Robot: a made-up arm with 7 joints. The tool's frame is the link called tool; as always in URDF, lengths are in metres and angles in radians. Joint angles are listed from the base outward. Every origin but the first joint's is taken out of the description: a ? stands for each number. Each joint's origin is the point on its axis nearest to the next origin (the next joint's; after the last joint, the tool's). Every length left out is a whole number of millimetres.
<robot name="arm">
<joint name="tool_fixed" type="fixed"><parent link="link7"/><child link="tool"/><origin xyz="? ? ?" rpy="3.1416 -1.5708 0"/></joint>
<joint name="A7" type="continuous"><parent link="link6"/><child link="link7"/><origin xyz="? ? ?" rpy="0 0 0"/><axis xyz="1 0 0"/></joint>
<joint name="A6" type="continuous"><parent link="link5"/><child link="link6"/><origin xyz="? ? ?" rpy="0 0 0"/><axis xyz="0 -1 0"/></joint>
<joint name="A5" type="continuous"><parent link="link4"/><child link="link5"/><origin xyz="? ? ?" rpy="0 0 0"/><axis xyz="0 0 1"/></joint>
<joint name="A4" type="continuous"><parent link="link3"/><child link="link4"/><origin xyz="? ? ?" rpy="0 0 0"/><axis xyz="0 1 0"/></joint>
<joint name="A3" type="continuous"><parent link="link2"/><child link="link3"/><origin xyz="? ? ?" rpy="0 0 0"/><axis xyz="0 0 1"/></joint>
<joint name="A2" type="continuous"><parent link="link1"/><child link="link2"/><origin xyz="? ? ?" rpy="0 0 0"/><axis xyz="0 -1 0"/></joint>
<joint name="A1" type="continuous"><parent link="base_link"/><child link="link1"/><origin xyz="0 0 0.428" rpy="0 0 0"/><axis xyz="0 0 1"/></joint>
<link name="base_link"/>
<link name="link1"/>
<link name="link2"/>
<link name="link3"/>
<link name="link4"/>
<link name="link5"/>
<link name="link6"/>
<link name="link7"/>
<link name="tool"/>
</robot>
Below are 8 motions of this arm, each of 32 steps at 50 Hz.
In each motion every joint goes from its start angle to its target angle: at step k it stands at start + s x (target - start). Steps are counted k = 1, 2, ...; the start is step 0. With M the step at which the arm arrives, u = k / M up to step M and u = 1 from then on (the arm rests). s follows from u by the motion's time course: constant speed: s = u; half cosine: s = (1 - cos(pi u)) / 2; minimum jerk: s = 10 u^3 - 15 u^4 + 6 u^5.
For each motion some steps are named. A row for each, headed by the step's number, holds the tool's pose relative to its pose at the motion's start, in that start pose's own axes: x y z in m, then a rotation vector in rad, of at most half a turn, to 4 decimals.
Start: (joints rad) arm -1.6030 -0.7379 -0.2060 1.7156 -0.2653 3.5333 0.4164
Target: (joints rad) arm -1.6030 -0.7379 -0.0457 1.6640 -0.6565 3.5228 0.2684
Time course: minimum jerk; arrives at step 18
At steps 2, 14, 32:
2: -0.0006 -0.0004 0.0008 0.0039 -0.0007 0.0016
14: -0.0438 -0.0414 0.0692 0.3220 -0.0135 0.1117
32: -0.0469 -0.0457 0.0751 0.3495 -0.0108 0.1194

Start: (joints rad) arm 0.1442 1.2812 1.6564 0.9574 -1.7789 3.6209 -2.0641
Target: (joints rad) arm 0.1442 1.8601 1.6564 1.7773 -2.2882 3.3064 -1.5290
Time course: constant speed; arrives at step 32
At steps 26, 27, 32:
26: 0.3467 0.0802 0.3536 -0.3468 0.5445 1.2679
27: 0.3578 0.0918 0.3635 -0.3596 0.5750 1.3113
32: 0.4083 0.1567 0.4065 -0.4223 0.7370 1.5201

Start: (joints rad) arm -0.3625 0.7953 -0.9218 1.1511 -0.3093 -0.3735 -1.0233
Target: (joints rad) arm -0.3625 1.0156 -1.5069 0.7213 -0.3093 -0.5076 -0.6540
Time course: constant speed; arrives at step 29
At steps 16, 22, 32:
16: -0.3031 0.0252 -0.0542 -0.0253 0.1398 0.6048
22: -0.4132 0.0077 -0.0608 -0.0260 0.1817 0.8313
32: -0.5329 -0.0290 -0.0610 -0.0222 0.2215 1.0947

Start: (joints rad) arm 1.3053 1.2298 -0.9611 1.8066 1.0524 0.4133 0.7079
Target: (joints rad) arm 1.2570 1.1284 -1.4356 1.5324 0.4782 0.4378 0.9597
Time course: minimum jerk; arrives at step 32
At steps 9, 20, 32:
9: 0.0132 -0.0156 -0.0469 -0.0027 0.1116 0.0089
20: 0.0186 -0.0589 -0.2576 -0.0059 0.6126 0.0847
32: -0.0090 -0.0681 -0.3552 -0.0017 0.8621 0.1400

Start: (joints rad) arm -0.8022 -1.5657 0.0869 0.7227 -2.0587 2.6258 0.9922
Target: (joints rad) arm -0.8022 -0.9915 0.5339 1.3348 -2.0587 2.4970 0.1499
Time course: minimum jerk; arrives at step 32
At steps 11, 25, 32:
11: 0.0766 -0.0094 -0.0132 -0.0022 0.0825 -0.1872
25: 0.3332 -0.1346 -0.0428 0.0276 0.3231 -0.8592
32: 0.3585 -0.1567 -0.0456 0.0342 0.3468 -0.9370

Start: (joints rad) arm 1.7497 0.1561 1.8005 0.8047 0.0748 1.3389 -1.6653
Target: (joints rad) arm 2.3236 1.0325 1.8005 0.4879 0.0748 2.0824 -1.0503
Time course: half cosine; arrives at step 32
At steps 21, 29, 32:
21: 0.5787 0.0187 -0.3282 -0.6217 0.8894 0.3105
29: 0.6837 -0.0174 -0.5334 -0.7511 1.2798 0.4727
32: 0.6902 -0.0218 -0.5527 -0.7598 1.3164 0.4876

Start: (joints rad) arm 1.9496 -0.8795 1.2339 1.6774 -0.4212 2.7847 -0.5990
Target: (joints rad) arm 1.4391 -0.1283 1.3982 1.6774 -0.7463 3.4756 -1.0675
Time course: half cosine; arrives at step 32
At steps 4, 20, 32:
4: 0.0168 0.0045 0.0043 -0.0039 0.0508 -0.0457
20: 0.2584 -0.0073 0.0280 -0.0062 0.8870 -0.7530
32: 0.3213 -0.0574 0.0257 0.0611 1.2606 -0.9867

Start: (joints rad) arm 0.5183 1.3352 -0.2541 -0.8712 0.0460 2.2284 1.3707
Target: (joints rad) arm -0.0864 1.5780 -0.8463 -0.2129 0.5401 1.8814 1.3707
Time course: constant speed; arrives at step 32
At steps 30, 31, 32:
30: -0.4892 -0.0255 0.0403 -0.4902 -0.5609 0.4043
31: -0.5005 -0.0295 0.0407 -0.5038 -0.5760 0.4055
32: -0.5115 -0.0336 0.0411 -0.5172 -0.5906 0.4062

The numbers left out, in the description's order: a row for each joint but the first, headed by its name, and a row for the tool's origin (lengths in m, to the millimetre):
tool: 0 0 0
A7: 0.013 0 0.095
A6: 0 -0.098 0
A5: -0.029 0 0.506
A4: 0.02 0.067 0
A3: 0 0 0.425
A2: 0 -0.087 0

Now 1 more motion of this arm.
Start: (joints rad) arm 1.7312 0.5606 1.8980 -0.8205 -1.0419 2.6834 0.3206
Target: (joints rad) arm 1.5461 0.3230 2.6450 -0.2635 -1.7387 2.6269 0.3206
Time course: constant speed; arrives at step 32
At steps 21, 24, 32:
21: -0.1379 0.0029 -0.1915 0.1392 -0.5474 0.0710
24: -0.1505 0.0005 -0.2166 0.1578 -0.6054 0.0949
32: -0.1768 -0.0087 -0.2753 0.2055 -0.7304 0.1691

